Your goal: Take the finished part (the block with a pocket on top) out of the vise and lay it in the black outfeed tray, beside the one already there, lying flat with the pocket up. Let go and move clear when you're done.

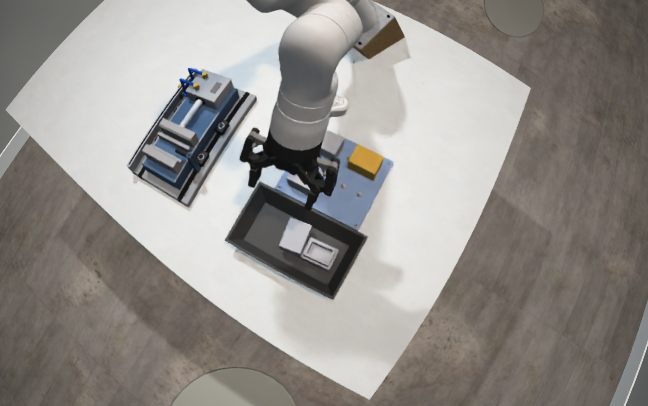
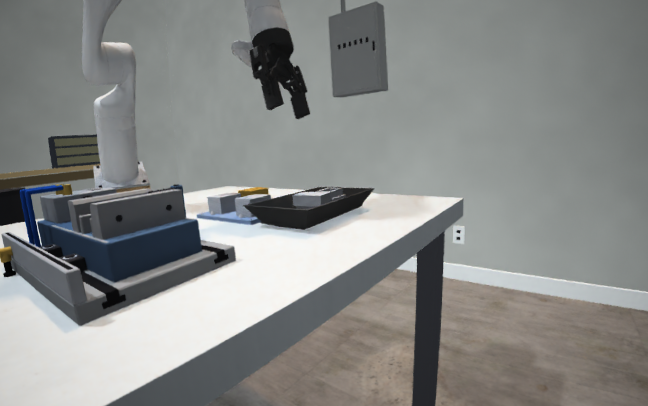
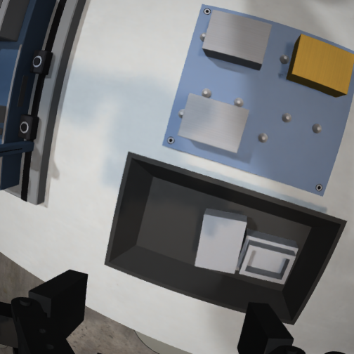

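Note:
The black outfeed tray (image 1: 243,212) (image 2: 300,220) (image 3: 117,210) holds two light-grey blocks. The pocketed block (image 1: 320,253) (image 3: 267,261) lies flat with its pocket up, toward one end. Right beside it, the other block (image 1: 295,235) (image 2: 311,198) (image 3: 221,242) shows a plain face on top; no pocket shows on it. They are very close; I cannot tell whether they touch. My gripper (image 1: 282,191) (image 2: 287,110) (image 3: 162,314) is open and empty, well above the tray. The vise (image 1: 197,120) (image 2: 150,250) shows no pocketed block between its jaws.
A blue plate (image 1: 372,190) (image 3: 300,160) lies beside the tray, with pins, two grey blocks (image 3: 237,39) (image 3: 214,122) and a yellow block (image 1: 366,161) (image 2: 253,191) (image 3: 321,64). The vise's grey base (image 1: 187,195) (image 2: 150,285) (image 3: 37,185) stands across from the tray.

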